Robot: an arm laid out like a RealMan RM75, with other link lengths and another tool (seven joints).
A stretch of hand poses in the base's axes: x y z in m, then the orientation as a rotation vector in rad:
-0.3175 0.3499 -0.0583 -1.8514 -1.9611 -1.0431
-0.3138 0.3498 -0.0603 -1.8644 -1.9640 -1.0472
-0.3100 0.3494 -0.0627 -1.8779 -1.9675 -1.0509
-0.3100 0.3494 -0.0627 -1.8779 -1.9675 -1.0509
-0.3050 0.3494 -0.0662 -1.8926 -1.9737 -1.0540
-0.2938 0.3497 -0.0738 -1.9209 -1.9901 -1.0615
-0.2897 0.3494 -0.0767 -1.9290 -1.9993 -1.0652
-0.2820 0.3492 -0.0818 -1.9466 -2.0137 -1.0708
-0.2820 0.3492 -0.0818 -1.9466 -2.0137 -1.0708
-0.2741 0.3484 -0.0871 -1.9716 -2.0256 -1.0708
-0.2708 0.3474 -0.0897 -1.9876 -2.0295 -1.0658
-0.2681 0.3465 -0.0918 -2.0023 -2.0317 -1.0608
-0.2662 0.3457 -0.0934 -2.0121 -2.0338 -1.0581
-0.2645 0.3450 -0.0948 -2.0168 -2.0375 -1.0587
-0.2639 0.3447 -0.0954 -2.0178 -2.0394 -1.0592
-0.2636 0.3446 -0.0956 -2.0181 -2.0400 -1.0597
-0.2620 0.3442 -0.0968 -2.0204 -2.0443 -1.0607
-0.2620 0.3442 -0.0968 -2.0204 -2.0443 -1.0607
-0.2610 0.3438 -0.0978 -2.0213 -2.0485 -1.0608
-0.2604 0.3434 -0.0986 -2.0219 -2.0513 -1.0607
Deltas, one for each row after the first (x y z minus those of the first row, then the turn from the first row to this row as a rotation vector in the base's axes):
0.0037 -0.0001 -0.0020 -0.0068 -0.0062 -0.0090
0.0075 -0.0005 -0.0044 -0.0144 -0.0124 -0.0180
0.0075 -0.0005 -0.0044 -0.0144 -0.0124 -0.0180
0.0125 -0.0005 -0.0079 -0.0244 -0.0199 -0.0272
0.0237 -0.0002 -0.0155 -0.0461 -0.0377 -0.0441
0.0278 -0.0005 -0.0184 -0.0548 -0.0460 -0.0483
0.0355 -0.0007 -0.0235 -0.0707 -0.0598 -0.0580
0.0355 -0.0007 -0.0235 -0.0707 -0.0598 -0.0580
0.0434 -0.0015 -0.0288 -0.0899 -0.0701 -0.0720
0.0467 -0.0025 -0.0314 -0.1009 -0.0716 -0.0808
0.0494 -0.0034 -0.0335 -0.1103 -0.0722 -0.0890
0.0513 -0.0042 -0.0351 -0.1169 -0.0733 -0.0944
0.0530 -0.0049 -0.0365 -0.1212 -0.0764 -0.0968
0.0536 -0.0052 -0.0371 -0.1228 -0.0779 -0.0972
0.0539 -0.0053 -0.0373 -0.1232 -0.0785 -0.0974
0.0555 -0.0057 -0.0385 -0.1267 -0.0818 -0.0982
0.0555 -0.0057 -0.0385 -0.1267 -0.0818 -0.0982
0.0565 -0.0061 -0.0395 -0.1297 -0.0841 -0.0980
0.0571 -0.0065 -0.0403 -0.1317 -0.0856 -0.0978

